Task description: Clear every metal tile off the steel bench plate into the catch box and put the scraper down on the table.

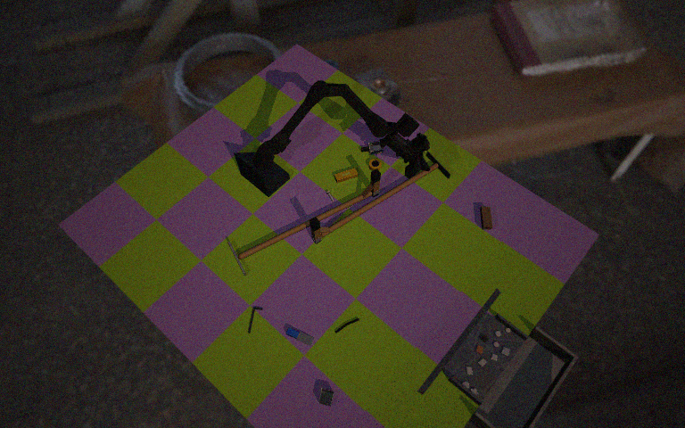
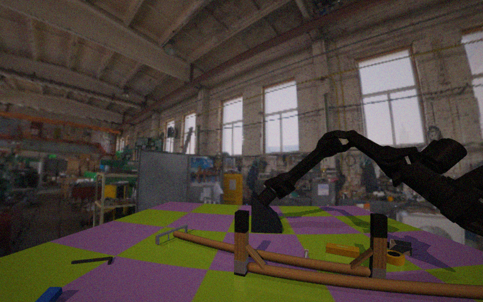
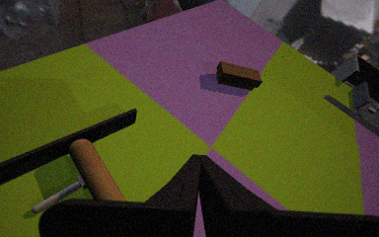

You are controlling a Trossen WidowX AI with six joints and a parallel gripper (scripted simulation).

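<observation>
Now: gripper tip 90 mm past the long scraper, 180 mm to the left of it and 50 mm above it. The rest, counted from my gripper tip: grey box (280 mm behind, 10 mm to the right, 110 mm below); curved black strip (140 mm ahead, 620 mm to the right, 110 mm below); yellow tape roll (210 mm behind, 50 mm to the right, 100 mm below).
</observation>
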